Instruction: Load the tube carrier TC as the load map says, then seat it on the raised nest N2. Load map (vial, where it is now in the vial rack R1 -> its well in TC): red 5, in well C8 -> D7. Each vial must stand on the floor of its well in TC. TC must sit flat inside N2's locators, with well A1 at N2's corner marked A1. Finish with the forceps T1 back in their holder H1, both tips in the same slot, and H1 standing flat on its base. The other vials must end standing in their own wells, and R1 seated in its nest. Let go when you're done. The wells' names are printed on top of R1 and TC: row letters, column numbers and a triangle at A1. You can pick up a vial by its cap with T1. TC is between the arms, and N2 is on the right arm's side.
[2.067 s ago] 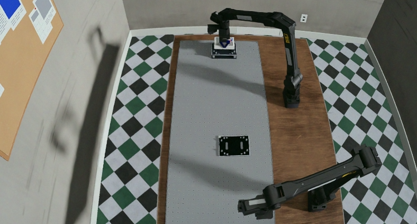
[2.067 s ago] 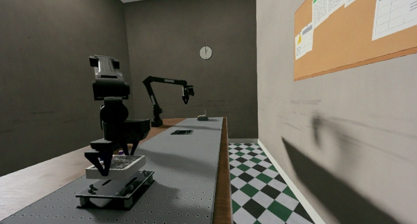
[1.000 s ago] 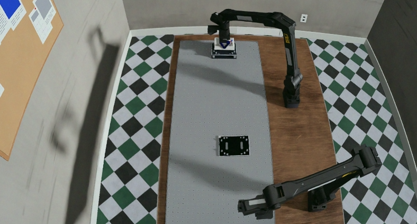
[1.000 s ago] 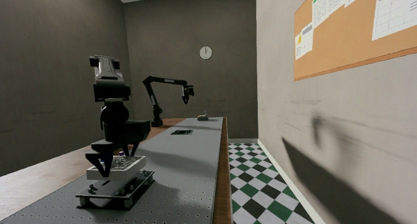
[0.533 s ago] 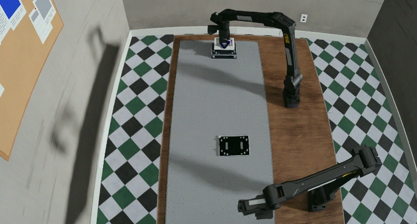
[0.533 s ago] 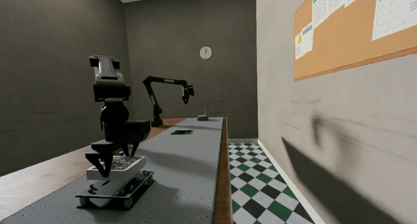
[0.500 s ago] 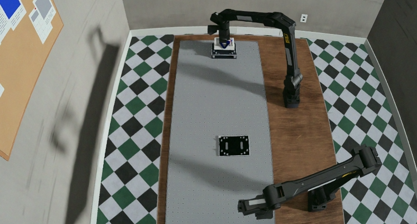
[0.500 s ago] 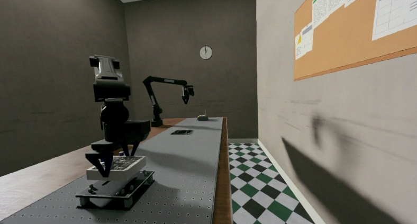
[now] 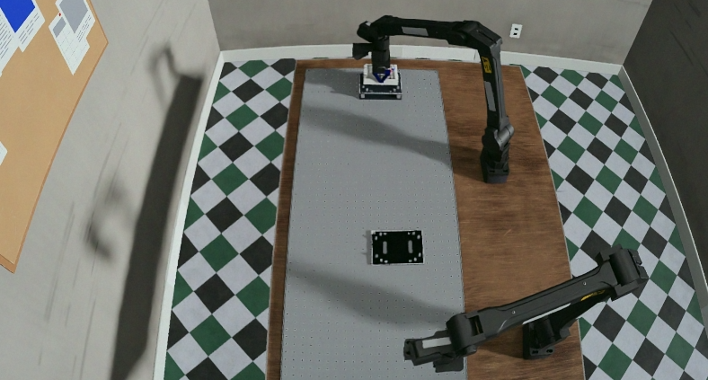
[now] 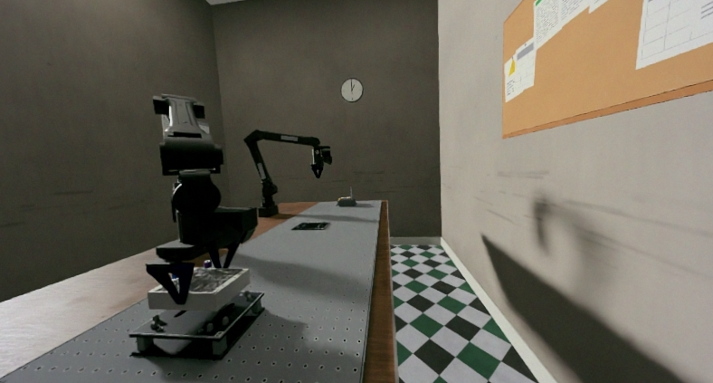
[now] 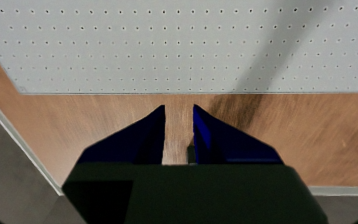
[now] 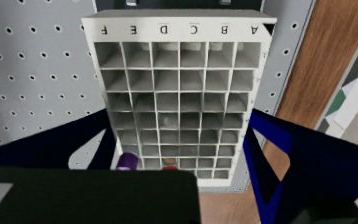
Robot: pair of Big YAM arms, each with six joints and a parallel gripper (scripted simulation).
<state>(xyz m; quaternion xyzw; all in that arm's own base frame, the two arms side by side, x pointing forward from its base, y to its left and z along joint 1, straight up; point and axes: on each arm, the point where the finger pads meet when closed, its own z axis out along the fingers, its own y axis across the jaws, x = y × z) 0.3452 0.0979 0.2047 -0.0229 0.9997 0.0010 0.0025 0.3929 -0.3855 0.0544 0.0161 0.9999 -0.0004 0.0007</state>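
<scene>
My right hand is 50 mm above the black raised nest. The rest, counted from my right hand: white well rack: right at my right hand.
</scene>
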